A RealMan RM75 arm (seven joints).
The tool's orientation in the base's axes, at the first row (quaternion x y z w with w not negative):
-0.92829 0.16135 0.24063 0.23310
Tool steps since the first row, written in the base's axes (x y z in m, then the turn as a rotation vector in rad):
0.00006 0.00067 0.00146 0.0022 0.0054 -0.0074
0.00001 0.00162 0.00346 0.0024 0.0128 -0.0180
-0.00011 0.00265 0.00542 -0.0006 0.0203 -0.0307
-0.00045 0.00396 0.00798 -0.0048 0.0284 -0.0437
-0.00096 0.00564 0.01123 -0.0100 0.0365 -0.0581
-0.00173 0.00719 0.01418 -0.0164 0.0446 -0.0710
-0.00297 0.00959 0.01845 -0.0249 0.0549 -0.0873
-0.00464 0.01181 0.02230 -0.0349 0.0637 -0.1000
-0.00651 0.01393 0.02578 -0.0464 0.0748 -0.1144
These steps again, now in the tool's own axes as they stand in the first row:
-0.00084 -0.00111 -0.00081 0.0047 -0.0028 0.0077
-0.00210 -0.00259 -0.00186 0.0090 -0.0053 0.0196
-0.00342 -0.00410 -0.00281 0.0117 -0.0059 0.0344
-0.00528 -0.00597 -0.00400 0.0135 -0.0063 0.0502
-0.00772 -0.00833 -0.00547 0.0152 -0.0059 0.0674
-0.01019 -0.01036 -0.00668 0.0151 -0.0055 0.0839
-0.01390 -0.01338 -0.00831 0.0146 -0.0048 0.1050
-0.01771 -0.01592 -0.00954 0.0112 -0.0036 0.1230
-0.02148 -0.01817 -0.01046 0.0071 -0.0030 0.1441

